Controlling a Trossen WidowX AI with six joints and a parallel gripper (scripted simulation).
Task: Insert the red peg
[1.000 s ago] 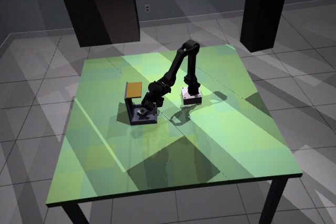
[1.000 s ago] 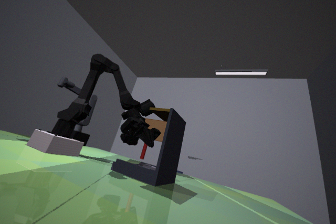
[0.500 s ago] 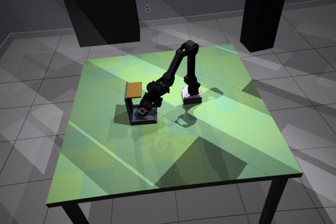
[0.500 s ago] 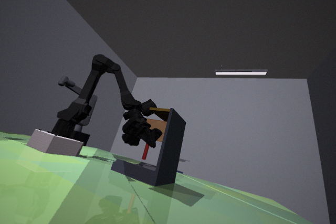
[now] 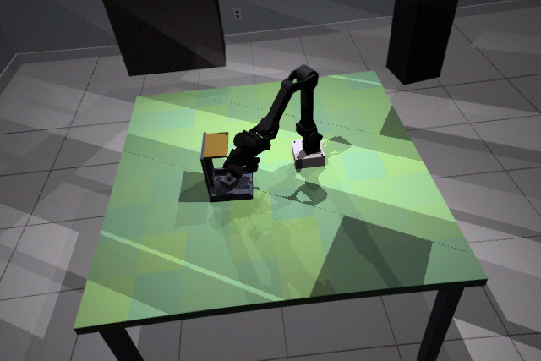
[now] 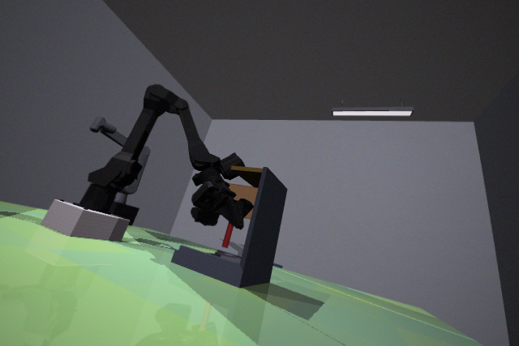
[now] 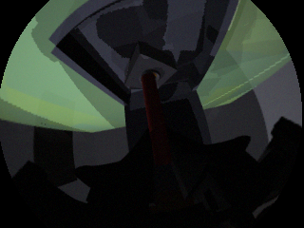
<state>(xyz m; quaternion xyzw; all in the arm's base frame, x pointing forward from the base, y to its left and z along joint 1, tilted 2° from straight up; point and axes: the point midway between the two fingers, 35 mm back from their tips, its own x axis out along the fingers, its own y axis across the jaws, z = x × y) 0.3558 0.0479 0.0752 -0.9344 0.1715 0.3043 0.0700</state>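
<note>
Now: the back wall 60 mm ahead of my gripper tip and 20 mm above it. Round my gripper tip: orange roof (130 mm above, 10 mm to the left, 10 mm ahead); red peg (30 mm behind, 10 mm to the left, 10 mm below).
</note>
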